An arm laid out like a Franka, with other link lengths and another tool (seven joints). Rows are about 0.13 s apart.
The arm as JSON. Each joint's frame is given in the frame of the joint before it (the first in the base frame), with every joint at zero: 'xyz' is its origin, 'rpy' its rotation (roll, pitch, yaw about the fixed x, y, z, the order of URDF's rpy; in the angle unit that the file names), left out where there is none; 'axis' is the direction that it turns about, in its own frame. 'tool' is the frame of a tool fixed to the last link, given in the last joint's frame.
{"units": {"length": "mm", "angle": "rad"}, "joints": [
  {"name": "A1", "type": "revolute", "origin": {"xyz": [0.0, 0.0, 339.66]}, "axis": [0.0, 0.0, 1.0]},
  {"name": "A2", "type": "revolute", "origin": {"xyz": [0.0, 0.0, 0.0]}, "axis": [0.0, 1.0, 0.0]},
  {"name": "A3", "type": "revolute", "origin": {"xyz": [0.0, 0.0, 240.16]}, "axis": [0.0, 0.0, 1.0]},
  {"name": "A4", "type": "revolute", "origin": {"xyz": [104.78, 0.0, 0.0]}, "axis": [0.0, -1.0, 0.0]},
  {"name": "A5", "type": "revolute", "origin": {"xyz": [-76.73, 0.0, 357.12]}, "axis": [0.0, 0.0, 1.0]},
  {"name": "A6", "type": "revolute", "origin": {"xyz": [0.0, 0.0, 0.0]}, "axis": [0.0, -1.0, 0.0]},
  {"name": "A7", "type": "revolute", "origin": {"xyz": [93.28, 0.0, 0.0]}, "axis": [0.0, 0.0, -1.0]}
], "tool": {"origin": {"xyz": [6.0, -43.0, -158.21], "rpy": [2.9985, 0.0, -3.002]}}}
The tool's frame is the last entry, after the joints.
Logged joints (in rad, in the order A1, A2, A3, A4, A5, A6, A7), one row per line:
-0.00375 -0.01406 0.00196 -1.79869 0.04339 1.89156 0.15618
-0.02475 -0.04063 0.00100 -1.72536 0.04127 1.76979 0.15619
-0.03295 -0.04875 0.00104 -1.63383 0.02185 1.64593 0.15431
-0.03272 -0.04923 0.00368 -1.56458 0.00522 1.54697 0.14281
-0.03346 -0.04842 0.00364 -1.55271 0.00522 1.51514 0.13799
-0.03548 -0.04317 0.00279 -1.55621 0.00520 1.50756 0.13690
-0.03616 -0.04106 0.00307 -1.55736 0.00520 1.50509 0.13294
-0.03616 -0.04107 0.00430 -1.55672 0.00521 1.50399 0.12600
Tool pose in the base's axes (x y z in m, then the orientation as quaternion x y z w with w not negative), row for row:
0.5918 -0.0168 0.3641 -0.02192 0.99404 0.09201 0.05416
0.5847 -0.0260 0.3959 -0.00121 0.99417 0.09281 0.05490
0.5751 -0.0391 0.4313 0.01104 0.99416 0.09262 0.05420
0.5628 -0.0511 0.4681 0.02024 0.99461 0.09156 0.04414
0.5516 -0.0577 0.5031 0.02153 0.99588 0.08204 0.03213
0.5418 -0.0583 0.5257 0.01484 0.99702 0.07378 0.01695
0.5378 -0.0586 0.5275 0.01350 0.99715 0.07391 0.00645
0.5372 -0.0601 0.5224 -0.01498 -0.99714 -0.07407 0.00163
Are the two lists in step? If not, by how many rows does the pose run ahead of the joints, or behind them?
The pose runs 2 rows behind the joints: the pose in row i belongs to the joints in row i - 2.
